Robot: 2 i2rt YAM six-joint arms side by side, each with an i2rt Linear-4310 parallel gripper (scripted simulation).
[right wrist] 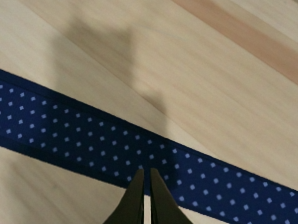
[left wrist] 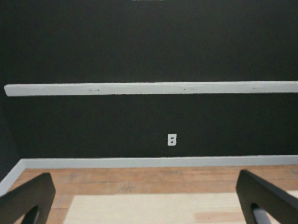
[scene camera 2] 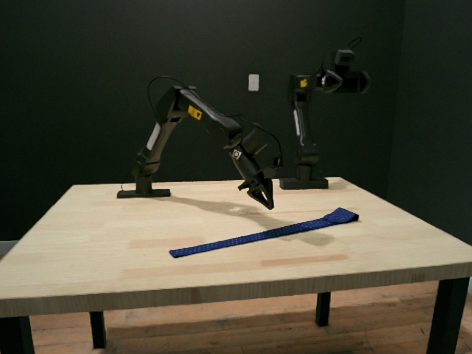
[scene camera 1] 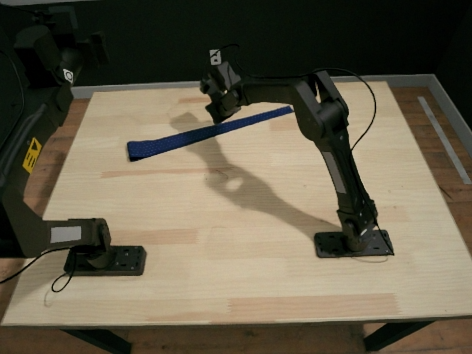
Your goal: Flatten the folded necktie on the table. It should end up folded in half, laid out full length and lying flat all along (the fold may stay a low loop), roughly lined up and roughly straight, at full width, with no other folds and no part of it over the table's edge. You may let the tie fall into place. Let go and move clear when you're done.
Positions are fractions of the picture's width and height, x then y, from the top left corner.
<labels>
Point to a blue dotted necktie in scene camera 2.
At 0.72, 0.61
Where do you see a blue dotted necktie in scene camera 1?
0.29, 0.43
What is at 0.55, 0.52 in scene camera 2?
My right gripper.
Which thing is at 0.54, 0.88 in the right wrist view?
My right gripper.
</labels>
